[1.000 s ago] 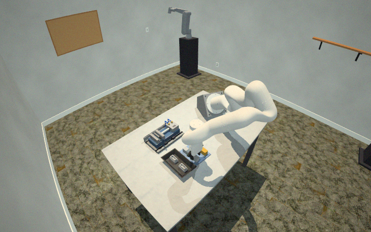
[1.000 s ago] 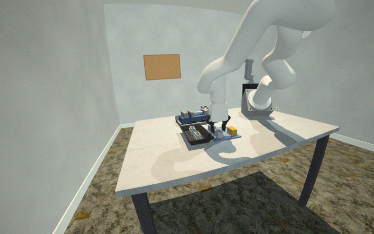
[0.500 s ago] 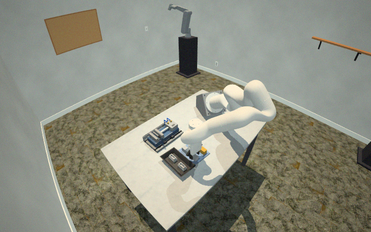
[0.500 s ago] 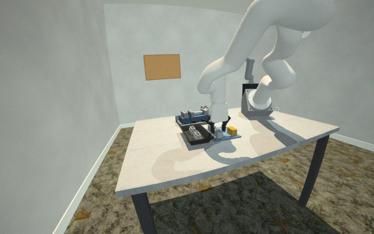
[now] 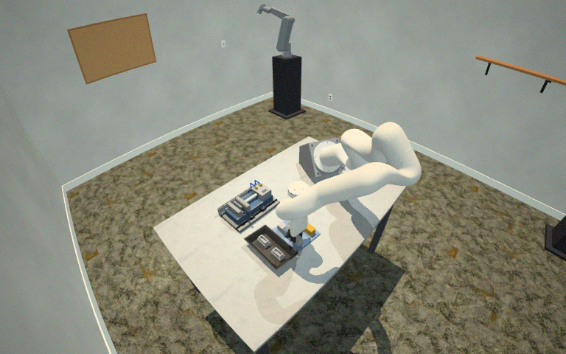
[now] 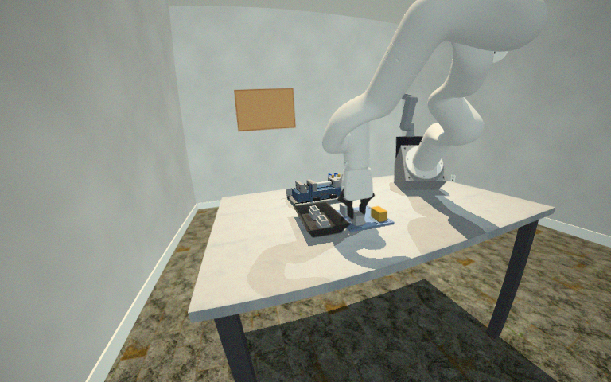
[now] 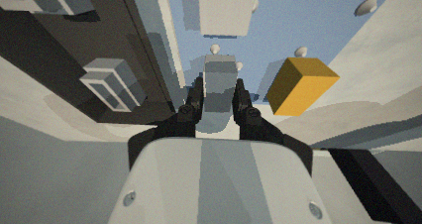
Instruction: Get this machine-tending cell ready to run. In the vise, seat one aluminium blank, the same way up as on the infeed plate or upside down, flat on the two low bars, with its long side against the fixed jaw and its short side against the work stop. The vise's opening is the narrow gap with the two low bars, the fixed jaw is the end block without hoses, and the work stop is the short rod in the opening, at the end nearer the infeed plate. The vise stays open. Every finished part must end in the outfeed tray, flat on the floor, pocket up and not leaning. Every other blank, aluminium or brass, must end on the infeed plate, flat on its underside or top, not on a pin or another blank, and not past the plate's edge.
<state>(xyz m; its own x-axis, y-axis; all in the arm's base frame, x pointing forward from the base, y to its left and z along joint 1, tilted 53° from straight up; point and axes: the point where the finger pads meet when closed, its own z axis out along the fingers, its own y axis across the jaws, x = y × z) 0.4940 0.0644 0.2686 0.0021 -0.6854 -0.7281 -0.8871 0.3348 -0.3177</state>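
Right now my hand is 9 cm past the brass blank and 2 cm above it. Also, from my hand: blue vise 33 cm to the right, 3 cm ahead, 1 cm below.
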